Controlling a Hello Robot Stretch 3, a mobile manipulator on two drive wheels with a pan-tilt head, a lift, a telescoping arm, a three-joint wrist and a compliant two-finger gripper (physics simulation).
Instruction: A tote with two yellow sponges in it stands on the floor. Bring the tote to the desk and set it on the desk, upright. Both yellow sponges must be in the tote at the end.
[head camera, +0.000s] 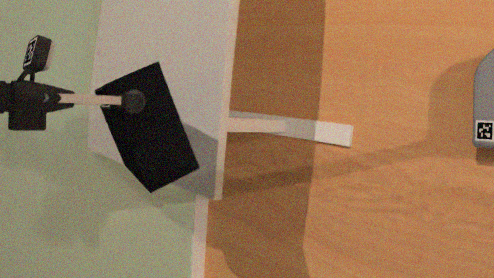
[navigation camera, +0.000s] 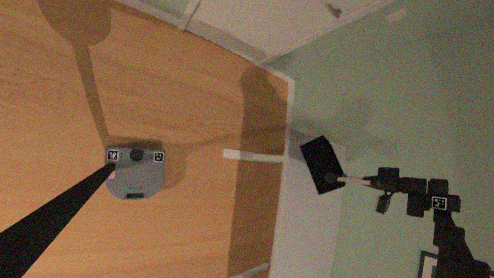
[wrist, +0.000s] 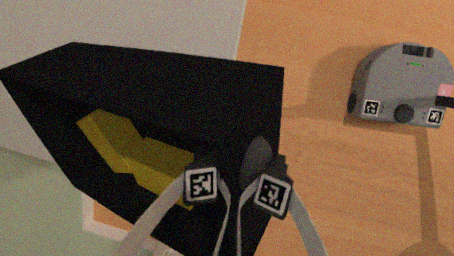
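Seen in the pictures: gripper, fingertip midpoint: (head camera: 140, 102) (navigation camera: 327, 176) (wrist: 244, 153); robot's base, origin of the base link: (navigation camera: 136, 154) (wrist: 384, 106).
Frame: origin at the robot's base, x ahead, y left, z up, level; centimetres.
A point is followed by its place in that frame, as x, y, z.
The black tote (head camera: 157, 135) {3.2, -56.4, 93.3} (navigation camera: 320, 162) {2.9, -56.6, 93.8} (wrist: 175, 82) {-7.3, -64.2, 96.3} hangs from my gripper (head camera: 131, 101) {-2.3, -58.4, 95.8} (navigation camera: 334, 178) {-2.3, -58.4, 95.8} (wrist: 244, 153) {-2.3, -58.4, 95.8}, which is shut on its wall near one corner. In the head view the tote appears over the desk (head camera: 165, 30) {-24.2, -87.4, 72.0} (navigation camera: 307, 225) {-37.4, -86.4, 72.0} (wrist: 130, 25) {-14.7, -82.4, 72.0}, with a lower corner reaching past the desk's end in the picture. Its shadow falls on the desk beside it, and a gap seems to lie between them. How far it tilts is hard to tell. In the wrist view one yellow sponge (wrist: 107, 135) {1.8, -77.7, 85.6} and another yellow sponge (wrist: 167, 165) {4.0, -68.1, 87.1} lie inside; the tote's wall hides them in the head and navigation views.
A white desk leg foot (head camera: 334, 134) (navigation camera: 250, 155) sticks out over the wooden floor (head camera: 400, 210) {30.3, -44.4, 0.0} (navigation camera: 190, 215) {-46.4, -39.8, 0.0} (wrist: 345, 200) {49.8, -6.7, 0.1}. My grey base (head camera: 484, 100) {-9.0, -13.4, 16.0} (navigation camera: 137, 175) {-11.5, -1.0, 16.0} (wrist: 400, 80) {-12.2, -4.3, 16.0} stands away from the desk. A green wall (head camera: 45, 210) {37.8, -148.3, 89.8} (navigation camera: 400, 90) {55.4, -149.9, 114.6} runs behind the desk, and a white door (navigation camera: 280, 25) {99.0, -76.7, 55.8} is near the corner.
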